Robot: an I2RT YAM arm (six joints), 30 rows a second.
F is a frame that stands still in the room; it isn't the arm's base.
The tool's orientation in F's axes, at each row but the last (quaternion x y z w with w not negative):
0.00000, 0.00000, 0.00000, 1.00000
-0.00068, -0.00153, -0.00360, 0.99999
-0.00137, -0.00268, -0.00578, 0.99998
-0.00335, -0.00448, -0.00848, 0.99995
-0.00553, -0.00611, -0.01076, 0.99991
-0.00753, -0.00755, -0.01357, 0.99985
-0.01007, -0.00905, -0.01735, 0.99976
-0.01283, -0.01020, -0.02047, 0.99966
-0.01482, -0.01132, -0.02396, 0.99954
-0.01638, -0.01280, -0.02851, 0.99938
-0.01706, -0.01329, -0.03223, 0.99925
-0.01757, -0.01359, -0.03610, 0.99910
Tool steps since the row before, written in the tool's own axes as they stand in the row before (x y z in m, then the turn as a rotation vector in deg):
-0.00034, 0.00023, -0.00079, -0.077, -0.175, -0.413
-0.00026, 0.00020, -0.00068, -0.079, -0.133, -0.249
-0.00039, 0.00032, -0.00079, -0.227, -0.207, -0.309
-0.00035, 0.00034, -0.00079, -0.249, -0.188, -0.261
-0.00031, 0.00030, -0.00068, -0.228, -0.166, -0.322
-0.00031, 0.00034, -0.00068, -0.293, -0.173, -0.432
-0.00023, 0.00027, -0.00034, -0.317, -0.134, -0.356
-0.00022, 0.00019, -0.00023, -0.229, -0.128, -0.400
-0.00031, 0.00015, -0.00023, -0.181, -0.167, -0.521
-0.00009, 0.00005, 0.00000, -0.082, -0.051, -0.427
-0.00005, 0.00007, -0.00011, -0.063, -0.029, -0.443
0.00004, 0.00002, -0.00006, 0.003, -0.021, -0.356
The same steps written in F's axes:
-0.00034, 0.00023, -0.00079, -0.077, -0.175, -0.413
-0.00026, 0.00020, -0.00068, -0.079, -0.133, -0.249
-0.00038, 0.00032, -0.00079, -0.228, -0.205, -0.310
-0.00034, 0.00034, -0.00080, -0.250, -0.186, -0.262
-0.00030, 0.00030, -0.00069, -0.228, -0.165, -0.323
-0.00029, 0.00034, -0.00069, -0.291, -0.172, -0.434
-0.00021, 0.00027, -0.00035, -0.315, -0.130, -0.359
-0.00021, 0.00019, -0.00024, -0.226, -0.129, -0.401
-0.00030, 0.00016, -0.00024, -0.177, -0.174, -0.520
-0.00009, 0.00005, 0.00000, -0.074, -0.061, -0.427
-0.00004, 0.00007, -0.00011, -0.053, -0.040, -0.443
0.00004, 0.00001, -0.00006, 0.011, -0.034, -0.355

